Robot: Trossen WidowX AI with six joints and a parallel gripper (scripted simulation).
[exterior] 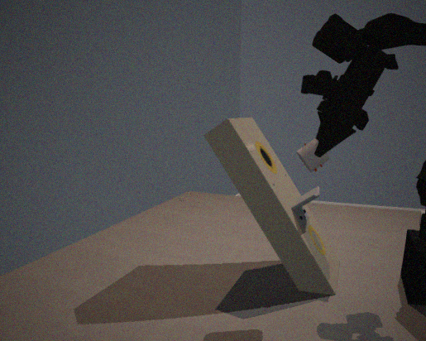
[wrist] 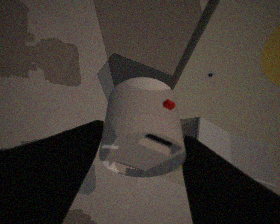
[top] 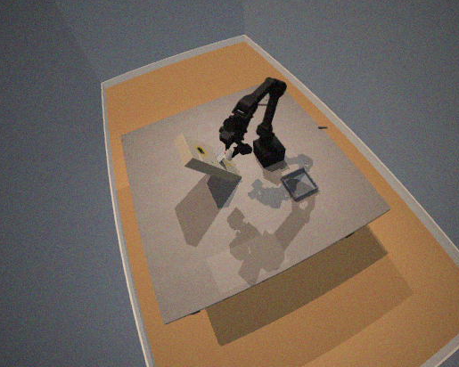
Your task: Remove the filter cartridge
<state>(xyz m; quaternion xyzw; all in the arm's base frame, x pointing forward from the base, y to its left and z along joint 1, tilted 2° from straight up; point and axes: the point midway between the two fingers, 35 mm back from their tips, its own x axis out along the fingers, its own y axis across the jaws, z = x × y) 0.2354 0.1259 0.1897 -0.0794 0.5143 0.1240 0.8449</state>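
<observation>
My gripper tip is now 34 cm past the grey tray, 15 cm to the right of it and 26 cm above it. Also, from my gripper tip: white round cartridge: right at my gripper tip; then beige panel: 9 cm ahead, 10 cm to the right, 11 cm below; then grey bracket: 4 cm ahead, 10 cm to the right, 12 cm below.
</observation>
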